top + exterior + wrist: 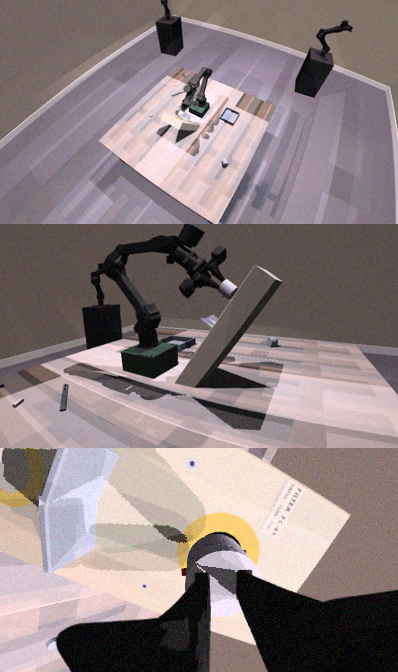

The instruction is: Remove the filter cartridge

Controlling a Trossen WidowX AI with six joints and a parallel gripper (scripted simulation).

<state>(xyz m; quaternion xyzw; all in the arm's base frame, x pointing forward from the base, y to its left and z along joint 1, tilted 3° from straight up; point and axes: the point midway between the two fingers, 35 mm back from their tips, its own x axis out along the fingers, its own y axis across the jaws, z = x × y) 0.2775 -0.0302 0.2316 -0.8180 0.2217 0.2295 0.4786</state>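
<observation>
The filter cartridge lies 10 mm below my gripper tip and 10 mm ahead of it. From my gripper tip the other things lie so: small white rod (510 mm behind, 380 mm to the right, 290 mm below); then blue-grey tray (330 mm to the left, 330 mm behind, 280 mm below); then service panel (110 mm below, 20 mm ahead).
</observation>
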